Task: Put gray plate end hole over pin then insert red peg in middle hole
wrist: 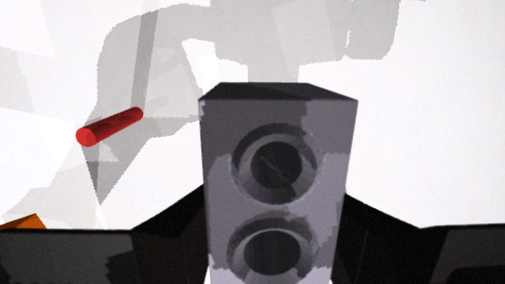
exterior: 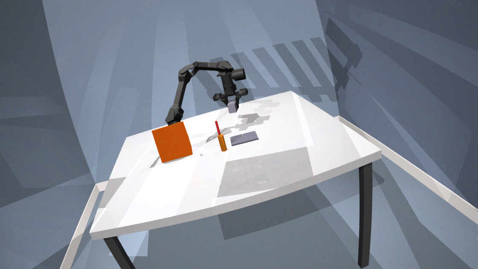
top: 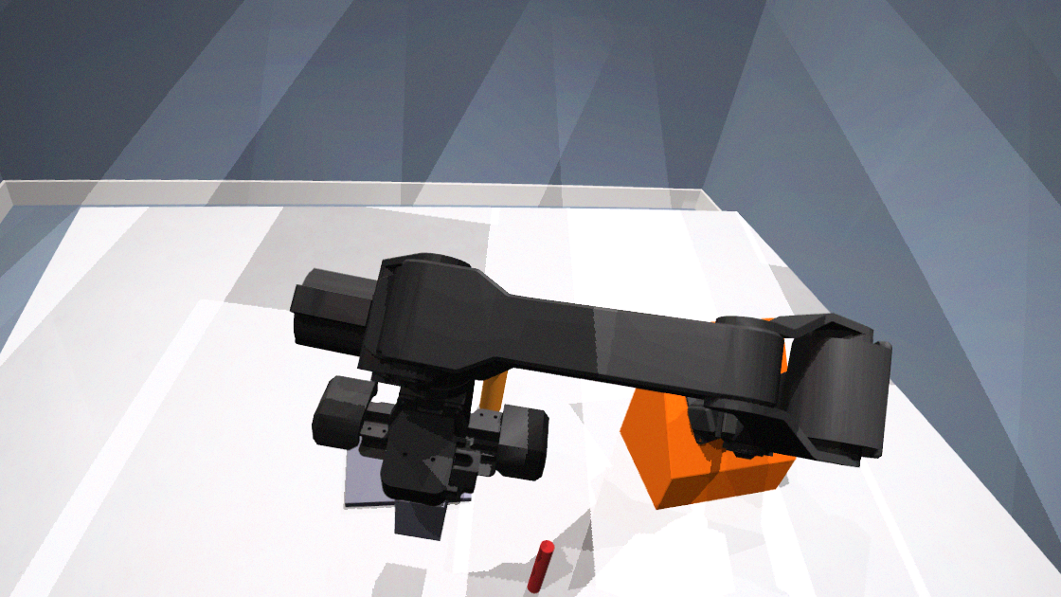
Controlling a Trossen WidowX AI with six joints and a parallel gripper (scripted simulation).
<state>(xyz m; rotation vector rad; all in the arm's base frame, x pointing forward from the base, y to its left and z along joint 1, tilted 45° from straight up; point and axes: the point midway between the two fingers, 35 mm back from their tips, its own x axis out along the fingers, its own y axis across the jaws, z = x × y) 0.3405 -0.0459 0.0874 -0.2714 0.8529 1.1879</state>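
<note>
The gray base lies 1 cm behind my gripper tip, 12 cm to the right of it and 12 cm below it. Round my gripper tip: orange cylinder (14 cm behind, 19 cm to the right, 9 cm below); red peg (10 cm behind, 6 cm to the left, 9 cm below); gray plate (3 cm above).
</note>
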